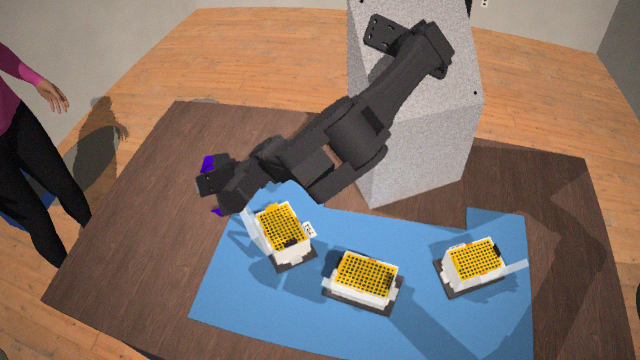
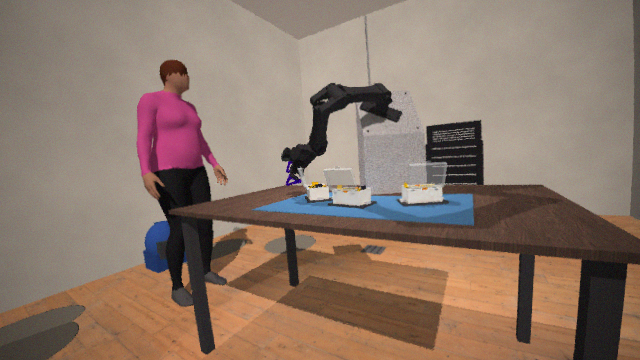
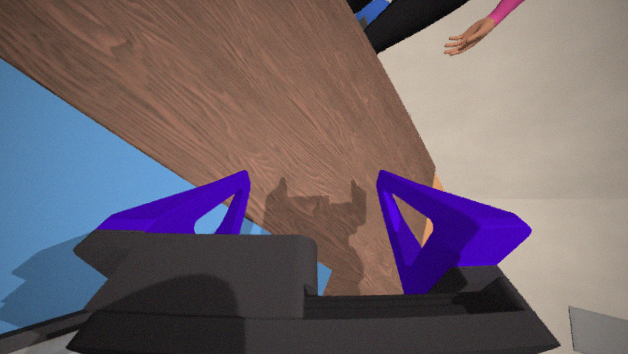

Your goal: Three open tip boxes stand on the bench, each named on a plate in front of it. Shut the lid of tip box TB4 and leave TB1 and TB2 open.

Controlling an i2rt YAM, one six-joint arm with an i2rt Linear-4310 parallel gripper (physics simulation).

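Frame: origin at the arm's base, x down, y left, z ahead, level; millimetres.
Seen in the pictures: gripper, fingertip midpoint: [image 2: 286,178] [image 3: 313,177]; arm's base, link origin: [image 1: 408,47] [image 2: 380,110].
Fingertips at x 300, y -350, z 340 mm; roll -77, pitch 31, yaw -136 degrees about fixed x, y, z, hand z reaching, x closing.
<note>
Pixels of each thing's top centre, then the offset from my fingertips to it. Level surfaces: height alone.
- Tip box TB4, top centre: [image 1: 285,222] [image 2: 319,184] dx +28, dy +207, dz -31 mm
- right tip box, top centre: [image 1: 475,252] [image 2: 419,184] dx +28, dy +627, dz -148 mm
- blue mat, surface height: dx +94 mm
- brown table, surface height: dx +97 mm
Tip box TB4 [image 1: 292,254] [image 2: 318,193] is white with a yellow tip rack, at the left of the mat. Its name plate [image 1: 309,230] reads TB4. Its clear lid [image 1: 255,231] [image 2: 301,177] stands open, leaning outward on the left side. The middle tip box [image 1: 356,294] [image 2: 351,196] and the right tip box [image 1: 475,260] [image 2: 422,194] are open too; their names are not readable. My gripper [image 1: 212,188] [image 2: 291,174] [image 3: 313,177] is open and empty, low over the table on the outer side of TB4's lid. Whether it touches the lid cannot be told.
The blue mat [image 1: 240,305] [image 2: 440,215] [image 3: 45,125] lies on the brown table [image 1: 150,200] [image 2: 525,220] [image 3: 210,90]. The arm's grey pedestal [image 1: 425,160] [image 2: 392,160] stands behind. A person in pink [image 2: 172,130] stands beyond the table's left edge.
</note>
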